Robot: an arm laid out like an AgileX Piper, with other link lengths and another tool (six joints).
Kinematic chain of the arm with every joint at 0, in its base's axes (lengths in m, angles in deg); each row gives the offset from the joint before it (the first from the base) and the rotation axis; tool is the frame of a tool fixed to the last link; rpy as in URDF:
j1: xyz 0 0 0.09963 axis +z
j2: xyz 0 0 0 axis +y
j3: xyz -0.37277 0 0.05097 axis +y
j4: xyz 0.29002 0 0.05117 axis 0.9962 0 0.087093
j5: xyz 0 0 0 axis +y
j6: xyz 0.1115 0 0.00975 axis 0.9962 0 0.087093
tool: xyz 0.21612 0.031 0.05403 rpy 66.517 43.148 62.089
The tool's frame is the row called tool.
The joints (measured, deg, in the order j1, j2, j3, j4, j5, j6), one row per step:
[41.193 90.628 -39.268 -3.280 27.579 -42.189]
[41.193 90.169 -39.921 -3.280 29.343 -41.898]
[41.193 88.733 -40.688 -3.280 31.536 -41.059]
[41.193 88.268 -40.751 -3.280 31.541 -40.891]
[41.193 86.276 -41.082 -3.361 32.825 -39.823]
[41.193 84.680 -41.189 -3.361 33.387 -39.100]
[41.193 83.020 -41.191 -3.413 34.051 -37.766]
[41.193 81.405 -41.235 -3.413 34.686 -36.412]
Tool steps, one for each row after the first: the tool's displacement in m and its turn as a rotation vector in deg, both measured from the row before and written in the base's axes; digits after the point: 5 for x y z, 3 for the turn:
[-0.00160 -0.00211 0.00372 -0.417 0.487 -0.350]
[-0.00062 -0.00145 0.01012 0.127 0.061 -0.898]
[0.00127 0.00109 0.00337 0.382 -0.368 -0.162]
[0.00096 -0.00009 0.01274 0.853 -0.681 -1.026]
[0.00116 0.00072 0.01009 0.916 -0.747 -0.714]
[0.00048 -0.00023 0.00977 0.959 -0.547 -1.262]
[0.00053 0.00000 0.00979 1.031 -0.520 -1.305]

